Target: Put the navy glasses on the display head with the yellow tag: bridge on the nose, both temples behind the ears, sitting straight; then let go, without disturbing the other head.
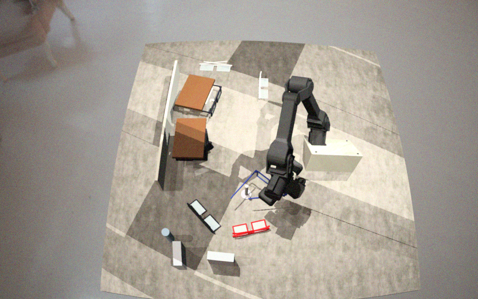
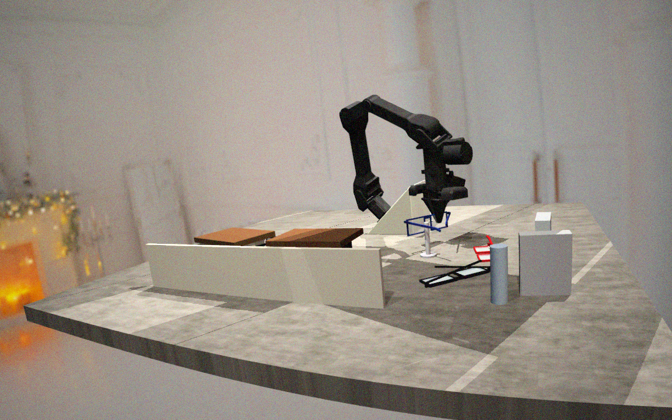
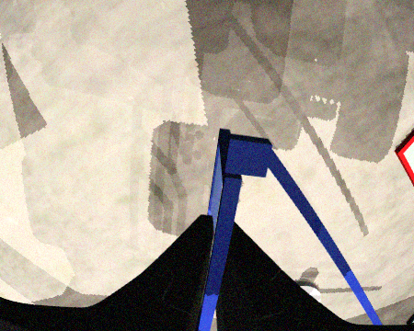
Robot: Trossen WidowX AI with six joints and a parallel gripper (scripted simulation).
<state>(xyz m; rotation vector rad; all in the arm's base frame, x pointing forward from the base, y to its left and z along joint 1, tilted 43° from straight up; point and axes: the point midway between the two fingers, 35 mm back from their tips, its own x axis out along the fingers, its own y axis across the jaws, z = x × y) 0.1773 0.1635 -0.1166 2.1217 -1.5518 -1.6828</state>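
My gripper tip is now 12 cm short of the post, 3 cm above it and 1 cm to the left of it. From my gripper tip the other things lie so: light blue cylinder: 41 cm ahead, 17 cm to the left, 1 cm below; cream wall: 44 cm ahead, 33 cm to the right.
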